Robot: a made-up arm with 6 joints.
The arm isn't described. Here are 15 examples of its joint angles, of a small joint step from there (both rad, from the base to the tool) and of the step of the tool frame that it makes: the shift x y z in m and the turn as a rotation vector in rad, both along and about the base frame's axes.
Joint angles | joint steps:
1: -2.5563 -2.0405 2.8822 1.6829 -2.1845 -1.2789 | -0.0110 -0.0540 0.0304 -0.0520 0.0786 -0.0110
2: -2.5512 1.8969 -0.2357 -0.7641 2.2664 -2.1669 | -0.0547 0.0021 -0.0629 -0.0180 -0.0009 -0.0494
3: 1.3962 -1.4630 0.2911 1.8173 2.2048 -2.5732 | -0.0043 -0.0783 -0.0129 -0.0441 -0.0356 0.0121
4: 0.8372 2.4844 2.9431 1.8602 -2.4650 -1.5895 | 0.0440 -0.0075 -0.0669 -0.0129 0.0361 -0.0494
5: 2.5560 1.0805 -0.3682 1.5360 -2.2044 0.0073 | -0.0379 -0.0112 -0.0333 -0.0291 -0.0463 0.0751
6: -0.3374 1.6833 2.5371 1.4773 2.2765 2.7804 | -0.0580 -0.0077 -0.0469 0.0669 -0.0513 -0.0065
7: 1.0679 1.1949 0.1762 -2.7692 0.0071 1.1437 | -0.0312 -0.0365 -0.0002 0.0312 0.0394 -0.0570
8: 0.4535 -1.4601 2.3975 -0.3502 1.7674 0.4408 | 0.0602 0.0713 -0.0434 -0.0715 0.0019 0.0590
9: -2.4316 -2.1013 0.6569 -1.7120 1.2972 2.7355 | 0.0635 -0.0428 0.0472 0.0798 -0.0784 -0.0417
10: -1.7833 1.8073 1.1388 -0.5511 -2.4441 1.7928 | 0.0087 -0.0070 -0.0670 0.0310 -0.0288 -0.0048
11: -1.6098 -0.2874 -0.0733 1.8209 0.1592 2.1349 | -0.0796 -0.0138 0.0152 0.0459 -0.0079 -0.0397
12: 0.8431 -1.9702 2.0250 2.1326 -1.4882 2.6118 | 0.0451 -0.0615 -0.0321 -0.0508 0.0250 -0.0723
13: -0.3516 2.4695 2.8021 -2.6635 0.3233 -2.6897 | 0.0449 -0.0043 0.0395 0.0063 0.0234 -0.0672
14: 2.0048 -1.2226 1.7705 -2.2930 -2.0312 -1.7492 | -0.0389 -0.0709 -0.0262 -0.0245 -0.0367 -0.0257
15: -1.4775 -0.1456 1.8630 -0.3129 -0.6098 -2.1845 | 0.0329 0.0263 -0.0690 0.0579 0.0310 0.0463
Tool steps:
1: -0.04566 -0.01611 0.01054 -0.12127 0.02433 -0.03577
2: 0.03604 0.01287 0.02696 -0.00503 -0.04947 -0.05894
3: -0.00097 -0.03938 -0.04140 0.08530 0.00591 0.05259
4: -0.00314 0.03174 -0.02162 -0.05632 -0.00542 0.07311
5: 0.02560 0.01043 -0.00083 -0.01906 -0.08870 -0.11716
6: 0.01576 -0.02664 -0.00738 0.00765 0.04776 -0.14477
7: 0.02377 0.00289 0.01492 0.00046 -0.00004 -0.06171
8: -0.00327 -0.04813 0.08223 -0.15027 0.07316 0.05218
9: -0.01864 0.06172 -0.05426 -0.12120 0.07517 -0.02868
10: 0.00642 0.01682 -0.01386 0.08834 0.00058 0.04029
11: -0.02767 0.01295 0.01171 -0.02480 0.00638 -0.09013
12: 0.03691 -0.00442 -0.02615 0.06444 -0.04535 -0.03658
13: 0.00165 0.03399 0.02504 0.04997 -0.05224 0.03620
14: -0.02470 -0.02494 -0.04457 0.05514 0.00470 -0.07949
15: -0.00260 -0.05528 0.00988 0.06020 -0.01511 -0.06231
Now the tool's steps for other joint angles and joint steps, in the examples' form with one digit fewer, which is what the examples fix.
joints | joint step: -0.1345 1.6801 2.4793 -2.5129 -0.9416 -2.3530 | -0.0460 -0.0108 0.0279 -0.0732 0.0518 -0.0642
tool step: -0.0182 -0.0248 0.0301 0.0713 0.0218 0.0451
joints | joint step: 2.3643 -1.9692 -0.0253 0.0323 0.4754 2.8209 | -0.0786 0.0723 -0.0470 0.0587 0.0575 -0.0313
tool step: -0.0461 -0.0025 0.0376 -0.0403 -0.0489 -0.1141
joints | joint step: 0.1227 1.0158 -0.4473 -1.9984 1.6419 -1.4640 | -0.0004 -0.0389 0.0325 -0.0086 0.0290 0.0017
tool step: 0.0347 0.0058 0.0017 -0.0169 -0.0602 -0.0127
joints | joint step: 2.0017 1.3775 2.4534 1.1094 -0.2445 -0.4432 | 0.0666 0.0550 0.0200 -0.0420 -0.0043 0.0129
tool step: -0.0344 0.0174 -0.0228 -0.0430 -0.0031 0.0911
